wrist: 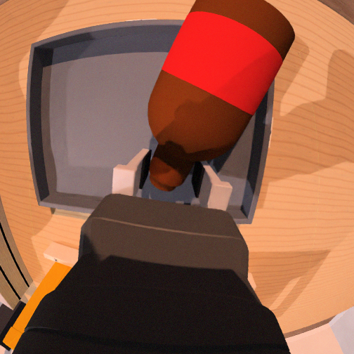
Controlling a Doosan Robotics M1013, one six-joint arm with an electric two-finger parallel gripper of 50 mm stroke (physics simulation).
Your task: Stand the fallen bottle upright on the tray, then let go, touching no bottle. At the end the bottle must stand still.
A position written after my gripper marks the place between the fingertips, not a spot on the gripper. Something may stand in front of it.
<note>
In view: my gripper (171,165) and a brown bottle (219,67).
</note>
